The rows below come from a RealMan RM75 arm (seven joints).
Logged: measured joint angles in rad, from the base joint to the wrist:
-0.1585 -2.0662 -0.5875 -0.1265 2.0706 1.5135 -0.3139
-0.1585 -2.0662 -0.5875 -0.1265 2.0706 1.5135 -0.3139
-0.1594 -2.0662 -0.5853 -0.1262 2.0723 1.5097 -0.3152
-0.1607 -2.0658 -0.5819 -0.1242 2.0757 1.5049 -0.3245
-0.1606 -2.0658 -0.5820 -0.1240 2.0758 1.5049 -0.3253
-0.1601 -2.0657 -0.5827 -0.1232 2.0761 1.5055 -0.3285
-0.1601 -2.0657 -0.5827 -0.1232 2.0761 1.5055 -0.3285
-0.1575 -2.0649 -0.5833 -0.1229 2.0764 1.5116 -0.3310
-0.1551 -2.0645 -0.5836 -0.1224 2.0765 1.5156 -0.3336
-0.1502 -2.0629 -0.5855 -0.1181 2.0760 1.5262 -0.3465
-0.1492 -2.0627 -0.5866 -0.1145 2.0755 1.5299 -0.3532
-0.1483 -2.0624 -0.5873 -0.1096 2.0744 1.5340 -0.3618
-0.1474 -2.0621 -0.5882 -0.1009 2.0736 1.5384 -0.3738
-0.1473 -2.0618 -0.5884 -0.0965 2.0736 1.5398 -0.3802
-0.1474 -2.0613 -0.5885 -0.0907 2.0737 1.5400 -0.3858
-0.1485 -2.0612 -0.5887 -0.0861 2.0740 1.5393 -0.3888
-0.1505 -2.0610 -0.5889 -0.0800 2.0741 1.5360 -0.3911
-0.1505 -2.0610 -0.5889 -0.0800 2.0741 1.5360 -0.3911
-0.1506 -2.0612 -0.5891 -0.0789 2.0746 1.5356 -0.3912
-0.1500 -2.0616 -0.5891 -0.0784 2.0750 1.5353 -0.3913
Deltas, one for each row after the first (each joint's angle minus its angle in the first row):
0.0000 0.0000 0.0000 0.0000 0.0000 0.0000 0.0000
-0.0009 0.0000 0.0022 0.0003 0.0017 -0.0038 -0.0013
-0.0022 0.0004 0.0056 0.0023 0.0051 -0.0086 -0.0106
-0.0021 0.0004 0.0055 0.0025 0.0052 -0.0086 -0.0114
-0.0016 0.0005 0.0048 0.0033 0.0055 -0.0080 -0.0146
-0.0016 0.0005 0.0048 0.0033 0.0055 -0.0080 -0.0146
0.0010 0.0013 0.0042 0.0036 0.0058 -0.0019 -0.0171
0.0034 0.0017 0.0039 0.0041 0.0059 0.0021 -0.0197
0.0083 0.0033 0.0020 0.0084 0.0054 0.0127 -0.0326
0.0093 0.0035 0.0009 0.0120 0.0049 0.0164 -0.0393
0.0102 0.0038 0.0002 0.0169 0.0038 0.0205 -0.0479
0.0111 0.0041 -0.0007 0.0256 0.0030 0.0249 -0.0599
0.0112 0.0044 -0.0009 0.0300 0.0030 0.0263 -0.0663
0.0111 0.0049 -0.0010 0.0358 0.0031 0.0265 -0.0719
0.0100 0.0050 -0.0012 0.0404 0.0034 0.0258 -0.0749
0.0080 0.0052 -0.0014 0.0465 0.0035 0.0225 -0.0772
0.0080 0.0052 -0.0014 0.0465 0.0035 0.0225 -0.0772
0.0079 0.0050 -0.0016 0.0476 0.0040 0.0221 -0.0773
0.0085 0.0046 -0.0016 0.0481 0.0044 0.0218 -0.0774

